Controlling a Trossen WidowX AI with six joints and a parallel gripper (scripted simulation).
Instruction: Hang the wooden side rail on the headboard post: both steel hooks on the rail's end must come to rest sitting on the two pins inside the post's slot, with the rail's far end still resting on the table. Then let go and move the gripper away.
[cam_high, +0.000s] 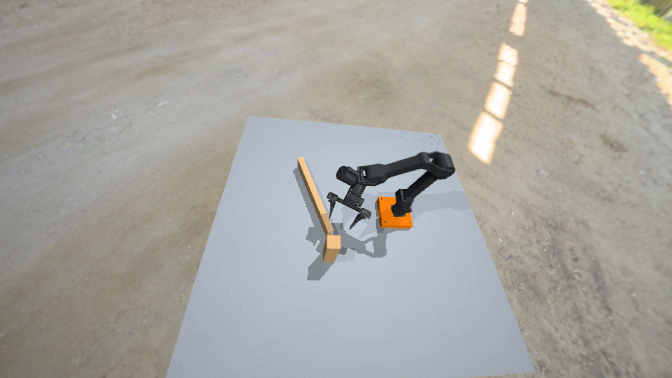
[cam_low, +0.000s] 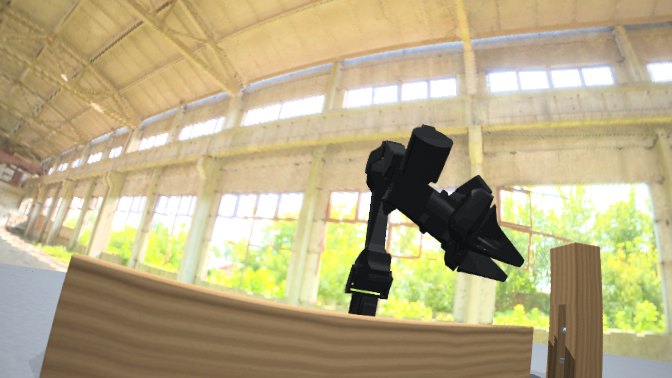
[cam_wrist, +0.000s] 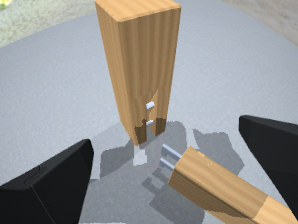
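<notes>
My gripper tip is now 4 cm short of the headboard post, 8 cm to the right of it and 6 cm above it.
</notes>
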